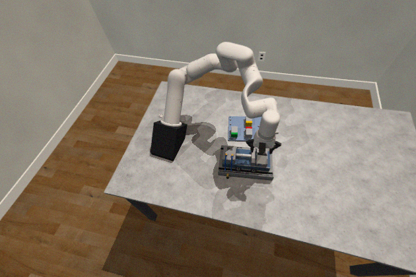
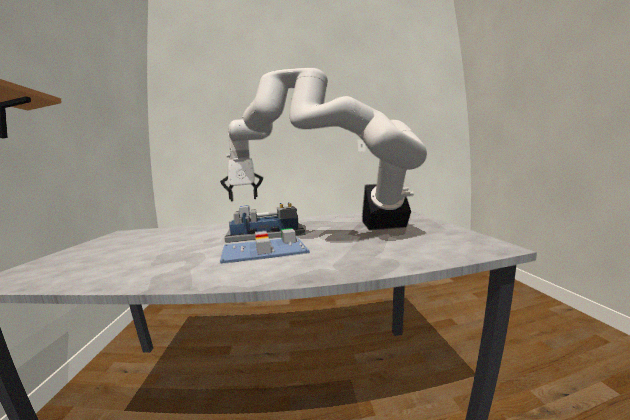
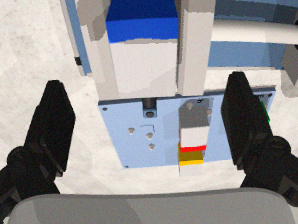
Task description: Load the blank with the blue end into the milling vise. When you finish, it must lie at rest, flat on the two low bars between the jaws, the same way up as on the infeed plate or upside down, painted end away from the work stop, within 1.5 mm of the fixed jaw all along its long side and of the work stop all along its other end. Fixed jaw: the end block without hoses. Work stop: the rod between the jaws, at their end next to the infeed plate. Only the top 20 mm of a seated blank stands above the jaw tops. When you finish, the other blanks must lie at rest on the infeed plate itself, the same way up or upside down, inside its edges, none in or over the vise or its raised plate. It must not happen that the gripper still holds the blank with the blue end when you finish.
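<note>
The blue-ended blank lies 5 cm below my hand. Round my hand: milling vise: 7 cm behind, 2 cm to the right, 11 cm below; then work stop rod: 1 cm behind, 5 cm to the left, 6 cm below; then fixed jaw: 3 cm ahead, 1 cm to the left, 7 cm below.
</note>
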